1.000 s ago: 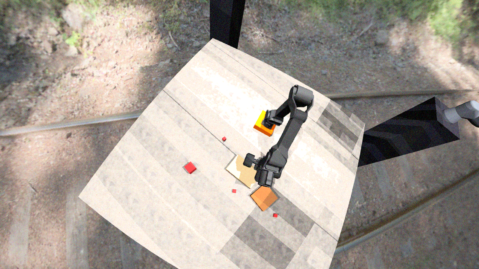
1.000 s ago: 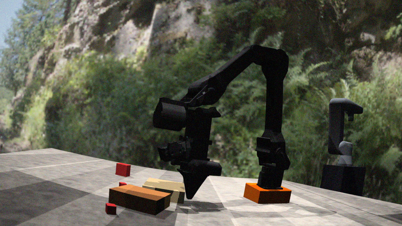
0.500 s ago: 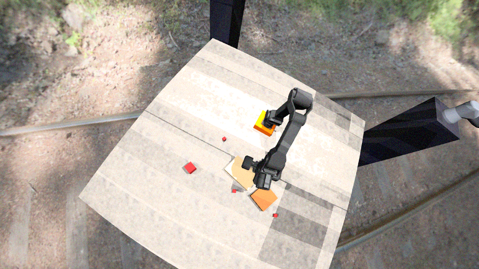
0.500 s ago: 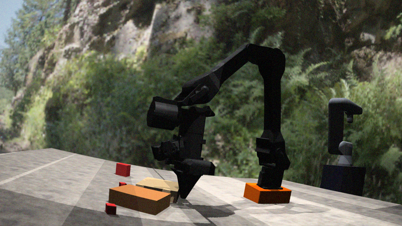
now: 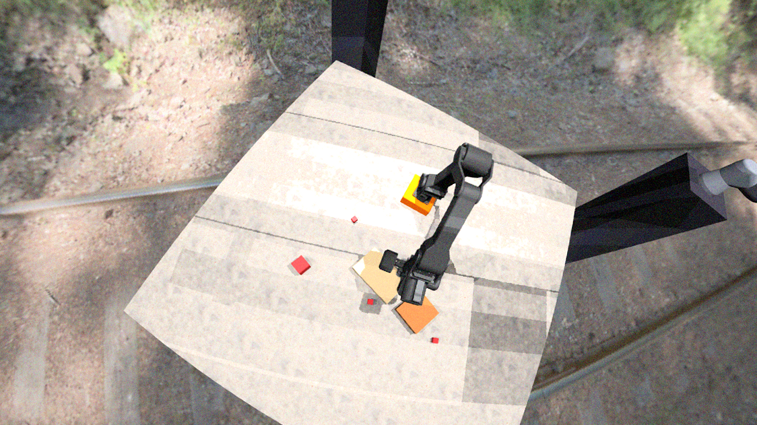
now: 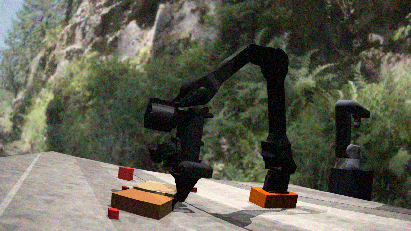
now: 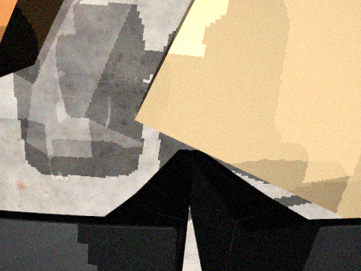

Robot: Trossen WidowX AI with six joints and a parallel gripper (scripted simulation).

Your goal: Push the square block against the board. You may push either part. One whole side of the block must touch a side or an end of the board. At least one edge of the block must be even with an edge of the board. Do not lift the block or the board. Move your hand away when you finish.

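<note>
The board is 70 mm to the right of my gripper tip and 50 mm ahead of it. From my gripper tip the other things lie so: orange square block 90 mm to the left, 80 mm ahead, 10 mm above; red cube 290 mm to the right, 160 mm ahead, 10 mm above.
</note>
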